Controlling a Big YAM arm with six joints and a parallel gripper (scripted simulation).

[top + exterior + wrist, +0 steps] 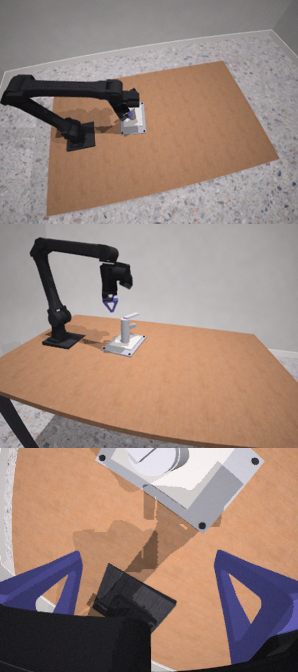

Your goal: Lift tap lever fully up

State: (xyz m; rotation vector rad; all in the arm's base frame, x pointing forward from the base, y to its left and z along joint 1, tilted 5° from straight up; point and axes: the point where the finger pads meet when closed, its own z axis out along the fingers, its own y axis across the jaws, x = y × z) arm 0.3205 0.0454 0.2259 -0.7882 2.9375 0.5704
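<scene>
Now: hand 6 cm short of the lever, 10 cm to the right of it and 8 cm above it. Also, from my hand: tap 6 cm ahead, 8 cm to the left, 13 cm below.
</scene>
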